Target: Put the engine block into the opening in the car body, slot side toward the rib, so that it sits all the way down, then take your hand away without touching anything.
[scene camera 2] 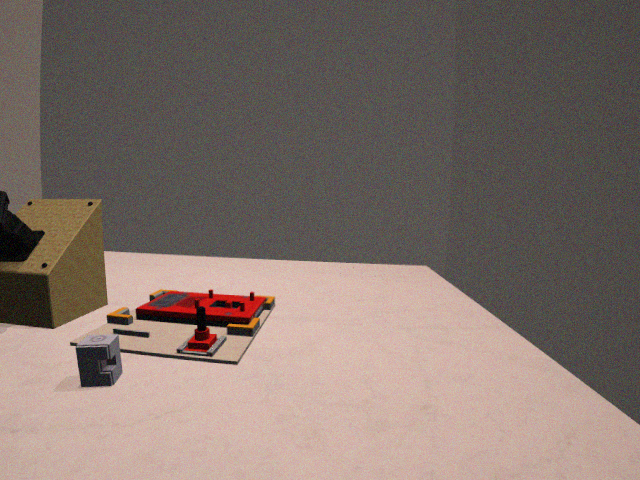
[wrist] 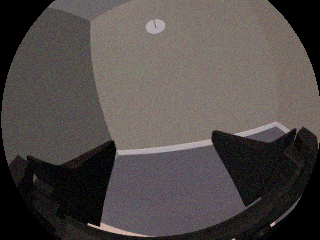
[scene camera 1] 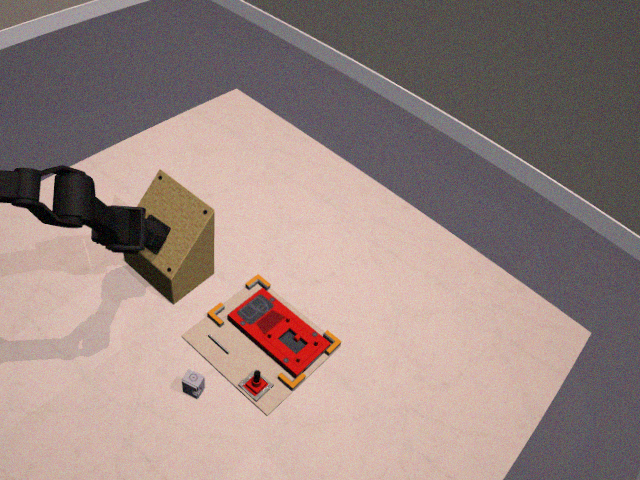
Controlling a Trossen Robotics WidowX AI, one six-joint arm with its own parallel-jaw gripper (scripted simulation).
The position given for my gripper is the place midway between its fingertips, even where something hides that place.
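There's a red car body [scene camera 2: 179, 307] here, though in the wrist view it's out of frame. As for my gripper [wrist: 164, 141], it's open and holding nothing.
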